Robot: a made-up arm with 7 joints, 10 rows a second.
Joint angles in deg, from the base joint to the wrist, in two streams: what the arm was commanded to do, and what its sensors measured. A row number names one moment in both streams.
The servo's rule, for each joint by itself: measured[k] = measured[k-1] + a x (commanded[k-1-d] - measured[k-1]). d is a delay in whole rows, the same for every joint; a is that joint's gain. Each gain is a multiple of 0.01, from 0.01 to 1. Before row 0 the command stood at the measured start. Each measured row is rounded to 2 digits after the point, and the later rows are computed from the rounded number. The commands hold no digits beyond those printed.
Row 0, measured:
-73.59, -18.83, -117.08, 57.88, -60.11, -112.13, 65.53
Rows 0 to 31, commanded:
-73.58, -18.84, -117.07, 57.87, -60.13, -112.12, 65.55
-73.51, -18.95, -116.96, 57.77, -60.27, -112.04, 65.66
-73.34, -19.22, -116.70, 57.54, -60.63, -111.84, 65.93
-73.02, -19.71, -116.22, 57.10, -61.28, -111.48, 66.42
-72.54, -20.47, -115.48, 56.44, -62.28, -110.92, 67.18
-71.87, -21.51, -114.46, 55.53, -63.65, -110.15, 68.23
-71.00, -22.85, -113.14, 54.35, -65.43, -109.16, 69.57
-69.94, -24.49, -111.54, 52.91, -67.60, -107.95, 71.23
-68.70, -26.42, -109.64, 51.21, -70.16, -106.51, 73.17
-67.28, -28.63, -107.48, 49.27, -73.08, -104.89, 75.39
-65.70, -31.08, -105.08, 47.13, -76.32, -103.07, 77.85
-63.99, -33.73, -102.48, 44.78, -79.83, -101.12, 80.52
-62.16, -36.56, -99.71, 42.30, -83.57, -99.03, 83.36
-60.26, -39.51, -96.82, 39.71, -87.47, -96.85, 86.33
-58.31, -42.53, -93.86, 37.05, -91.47, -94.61, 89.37
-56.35, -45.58, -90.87, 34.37, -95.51, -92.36, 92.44
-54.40, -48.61, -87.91, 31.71, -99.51, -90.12, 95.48
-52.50, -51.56, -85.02, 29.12, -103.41, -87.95, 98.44
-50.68, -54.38, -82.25, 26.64, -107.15, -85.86, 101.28
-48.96, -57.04, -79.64, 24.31, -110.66, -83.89, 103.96
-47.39, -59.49, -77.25, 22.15, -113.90, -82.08, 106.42
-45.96, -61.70, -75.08, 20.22, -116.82, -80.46, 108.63
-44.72, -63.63, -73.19, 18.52, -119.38, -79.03, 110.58
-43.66, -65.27, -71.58, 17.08, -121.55, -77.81, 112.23
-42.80, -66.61, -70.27, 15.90, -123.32, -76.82, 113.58
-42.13, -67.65, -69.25, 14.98, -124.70, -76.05, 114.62
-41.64, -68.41, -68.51, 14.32, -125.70, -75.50, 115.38
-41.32, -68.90, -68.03, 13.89, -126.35, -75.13, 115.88
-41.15, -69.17, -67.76, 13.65, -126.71, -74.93, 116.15
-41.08, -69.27, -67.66, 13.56, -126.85, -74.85, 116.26
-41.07, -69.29, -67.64, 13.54, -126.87, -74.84, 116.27
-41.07, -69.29, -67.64, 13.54, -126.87, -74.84, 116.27
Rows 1 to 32, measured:
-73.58, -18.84, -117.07, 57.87, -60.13, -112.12, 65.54
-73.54, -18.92, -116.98, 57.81, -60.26, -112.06, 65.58
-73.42, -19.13, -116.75, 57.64, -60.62, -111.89, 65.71
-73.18, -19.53, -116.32, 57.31, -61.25, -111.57, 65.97
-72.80, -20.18, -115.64, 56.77, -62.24, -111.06, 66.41
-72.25, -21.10, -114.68, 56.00, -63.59, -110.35, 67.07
-71.51, -22.31, -113.43, 54.98, -65.36, -109.42, 67.97
-70.58, -23.81, -111.90, 53.70, -67.51, -108.27, 69.14
-69.47, -25.61, -110.07, 52.16, -70.05, -106.90, 70.59
-68.18, -27.69, -107.97, 50.37, -72.96, -105.33, 72.32
-66.72, -30.03, -105.63, 48.36, -76.19, -103.57, 74.31
-65.11, -32.58, -103.08, 46.14, -79.68, -101.66, 76.55
-63.37, -35.33, -100.35, 43.76, -83.41, -99.61, 79.00
-61.54, -38.21, -97.49, 41.25, -87.31, -97.46, 81.64
-59.63, -41.19, -94.55, 38.65, -91.30, -95.24, 84.42
-57.69, -44.22, -91.57, 36.00, -95.34, -92.99, 87.31
-55.75, -47.25, -88.61, 33.34, -99.34, -90.75, 90.25
-53.83, -50.22, -85.70, 30.72, -103.25, -88.57, 93.20
-51.97, -53.09, -82.91, 28.19, -106.99, -86.46, 96.11
-50.19, -55.82, -80.26, 25.78, -110.51, -84.46, 98.94
-48.54, -58.35, -77.82, 23.53, -113.76, -82.60, 101.63
-47.02, -60.66, -75.60, 21.48, -116.70, -80.93, 104.15
-45.66, -62.71, -73.65, 19.64, -119.27, -79.45, 106.46
-44.48, -64.48, -71.97, 18.05, -121.46, -78.17, 108.54
-43.49, -65.95, -70.59, 16.72, -123.25, -77.12, 110.35
-42.69, -67.12, -69.50, 15.64, -124.64, -76.29, 111.89
-42.07, -68.01, -68.70, 14.82, -125.66, -75.67, 113.15
-41.63, -68.62, -68.16, 14.24, -126.32, -75.25, 114.13
-41.35, -69.00, -67.84, 13.87, -126.69, -75.00, 114.86
-41.19, -69.19, -67.69, 13.68, -126.84, -74.88, 115.36
-41.12, -69.26, -67.65, 13.59, -126.87, -74.85, 115.69
-41.09, -69.28, -67.64, 13.56, -126.87, -74.84, 115.90
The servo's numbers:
d 0
a 0.59 0.69 0.81 0.62 0.96 0.78 0.36

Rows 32 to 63, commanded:
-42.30, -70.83, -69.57, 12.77, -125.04, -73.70, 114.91
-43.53, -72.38, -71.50, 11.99, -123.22, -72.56, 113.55
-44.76, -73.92, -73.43, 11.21, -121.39, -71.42, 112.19
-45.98, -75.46, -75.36, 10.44, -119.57, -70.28, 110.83
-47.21, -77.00, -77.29, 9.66, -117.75, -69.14, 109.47
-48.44, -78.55, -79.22, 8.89, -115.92, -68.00, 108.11
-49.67, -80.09, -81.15, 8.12, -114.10, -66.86, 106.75
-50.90, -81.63, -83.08, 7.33, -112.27, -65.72, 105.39
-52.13, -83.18, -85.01, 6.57, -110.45, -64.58, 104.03
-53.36, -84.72, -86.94, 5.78, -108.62, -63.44, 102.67
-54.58, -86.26, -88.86, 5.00, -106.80, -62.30, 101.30
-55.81, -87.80, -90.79, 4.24, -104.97, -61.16, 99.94
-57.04, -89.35, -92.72, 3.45, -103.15, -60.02, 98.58
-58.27, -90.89, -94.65, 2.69, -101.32, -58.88, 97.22
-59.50, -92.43, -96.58, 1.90, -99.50, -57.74, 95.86
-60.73, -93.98, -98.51, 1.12, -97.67, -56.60, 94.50
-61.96, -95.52, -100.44, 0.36, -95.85, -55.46, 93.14
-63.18, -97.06, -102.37, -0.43, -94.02, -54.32, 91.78
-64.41, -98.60, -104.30, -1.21, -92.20, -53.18, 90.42
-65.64, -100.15, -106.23, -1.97, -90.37, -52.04, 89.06
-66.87, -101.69, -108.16, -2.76, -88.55, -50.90, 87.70
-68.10, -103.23, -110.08, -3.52, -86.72, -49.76, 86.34
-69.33, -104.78, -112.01, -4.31, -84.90, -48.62, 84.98
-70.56, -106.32, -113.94, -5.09, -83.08, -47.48, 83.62
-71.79, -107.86, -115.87, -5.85, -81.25, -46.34, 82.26
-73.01, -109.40, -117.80, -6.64, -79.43, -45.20, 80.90
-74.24, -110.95, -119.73, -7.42, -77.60, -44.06, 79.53
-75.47, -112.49, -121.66, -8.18, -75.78, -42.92, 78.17
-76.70, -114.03, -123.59, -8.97, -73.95, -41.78, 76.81
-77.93, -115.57, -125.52, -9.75, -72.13, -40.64, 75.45
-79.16, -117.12, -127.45, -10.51, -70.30, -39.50, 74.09
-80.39, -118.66, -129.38, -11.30, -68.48, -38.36, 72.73
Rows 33 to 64, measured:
-41.80, -70.35, -69.20, 13.07, -125.11, -73.95, 115.54
-42.82, -71.75, -71.06, 12.40, -123.30, -72.87, 114.82
-43.96, -73.25, -72.98, 11.66, -121.47, -71.74, 113.87
-45.15, -74.77, -74.91, 10.90, -119.65, -70.60, 112.78
-46.37, -76.31, -76.84, 10.13, -117.83, -69.46, 111.59
-47.59, -77.86, -78.77, 9.36, -116.00, -68.32, 110.34
-48.82, -79.40, -80.70, 8.59, -114.18, -67.18, 109.05
-50.05, -80.94, -82.63, 7.81, -112.35, -66.04, 107.73
-51.28, -82.49, -84.56, 7.04, -110.53, -64.90, 106.40
-52.51, -84.03, -86.49, 6.26, -108.70, -63.76, 105.06
-53.73, -85.57, -88.41, 5.48, -106.88, -62.62, 103.71
-54.96, -87.11, -90.34, 4.71, -105.05, -61.48, 102.35
-56.19, -88.66, -92.27, 3.93, -103.23, -60.34, 100.99
-57.42, -90.20, -94.20, 3.16, -101.40, -59.20, 99.63
-58.65, -91.74, -96.13, 2.38, -99.58, -58.06, 98.27
-59.88, -93.29, -98.06, 1.60, -97.75, -56.92, 96.91
-61.11, -94.83, -99.99, 0.83, -95.93, -55.78, 95.55
-62.33, -96.37, -101.92, 0.05, -94.10, -54.64, 94.19
-63.56, -97.91, -103.85, -0.73, -92.28, -53.50, 92.83
-64.79, -99.46, -105.78, -1.50, -90.45, -52.36, 91.47
-66.02, -101.00, -107.71, -2.28, -88.63, -51.22, 90.11
-67.25, -102.54, -109.63, -3.05, -86.80, -50.08, 88.75
-68.48, -104.09, -111.56, -3.83, -84.98, -48.94, 87.39
-69.71, -105.63, -113.49, -4.61, -83.16, -47.80, 86.03
-70.94, -107.17, -115.42, -5.38, -81.33, -46.66, 84.67
-72.16, -108.71, -117.35, -6.16, -79.51, -45.52, 83.31
-73.39, -110.26, -119.28, -6.94, -77.68, -44.38, 81.95
-74.62, -111.80, -121.21, -7.71, -75.86, -43.24, 80.59
-75.85, -113.34, -123.14, -8.49, -74.03, -42.10, 79.23
-77.08, -114.88, -125.07, -9.27, -72.21, -40.96, 77.87
-78.31, -116.43, -127.00, -10.04, -70.38, -39.82, 76.51
-79.54, -117.97, -128.93, -10.82, -68.56, -38.68, 75.15

